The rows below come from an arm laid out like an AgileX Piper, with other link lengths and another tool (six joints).
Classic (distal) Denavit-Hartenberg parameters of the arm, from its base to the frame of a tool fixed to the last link. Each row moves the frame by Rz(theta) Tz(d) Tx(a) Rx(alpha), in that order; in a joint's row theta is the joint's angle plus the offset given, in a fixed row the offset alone. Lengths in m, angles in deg.
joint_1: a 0  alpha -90  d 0.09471  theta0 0
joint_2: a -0.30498  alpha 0  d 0  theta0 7.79
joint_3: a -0.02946  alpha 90  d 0  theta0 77.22
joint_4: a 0  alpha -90  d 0.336  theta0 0
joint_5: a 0  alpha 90  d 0  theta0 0
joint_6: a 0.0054  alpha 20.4  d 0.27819  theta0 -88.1
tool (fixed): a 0  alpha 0  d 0.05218  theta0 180
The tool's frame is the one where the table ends.
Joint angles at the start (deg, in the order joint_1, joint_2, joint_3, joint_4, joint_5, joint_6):
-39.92, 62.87, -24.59, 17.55, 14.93, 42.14
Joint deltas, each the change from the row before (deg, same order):
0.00, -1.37, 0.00, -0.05, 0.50, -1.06
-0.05, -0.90, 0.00, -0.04, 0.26, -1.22
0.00, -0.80, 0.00, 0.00, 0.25, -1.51
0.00, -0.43, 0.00, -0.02, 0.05, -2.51
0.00, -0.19, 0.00, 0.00, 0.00, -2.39
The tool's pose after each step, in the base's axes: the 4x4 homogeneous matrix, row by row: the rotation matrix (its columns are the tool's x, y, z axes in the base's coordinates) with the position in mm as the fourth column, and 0 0 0 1 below. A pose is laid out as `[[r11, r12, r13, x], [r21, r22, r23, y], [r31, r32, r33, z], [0, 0, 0, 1]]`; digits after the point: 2 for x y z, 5 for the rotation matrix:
[[0.78237, -0.42290, 0.45721, 327.81], [-0.00254, -0.73627, -0.67668, -264.14], [0.62280, 0.52825, -0.57711, -7.85], [0, 0, 0, 1]]
[[0.78178, -0.41152, 0.46848, 328.51], [0.02216, -0.73249, -0.68042, -264.58], [0.62317, 0.54232, -0.56352, -1.94], [0, 0, 0, 1]]
[[0.78241, -0.39575, 0.48086, 329.39], [0.05096, -0.72886, -0.68277, -264.60], [0.62068, 0.55871, -0.55010, 3.33], [0, 0, 0, 1]]
[[0.78748, -0.36609, 0.49583, 330.37], [0.09425, -0.72350, -0.68386, -265.02], [0.60909, 0.58526, -0.53524, 6.88], [0, 0, 0, 1]]
[[0.79239, -0.33672, 0.50867, 331.16], [0.13365, -0.71777, -0.68333, -265.33], [0.59519, 0.60945, -0.52375, 8.83], [0, 0, 0, 1]]

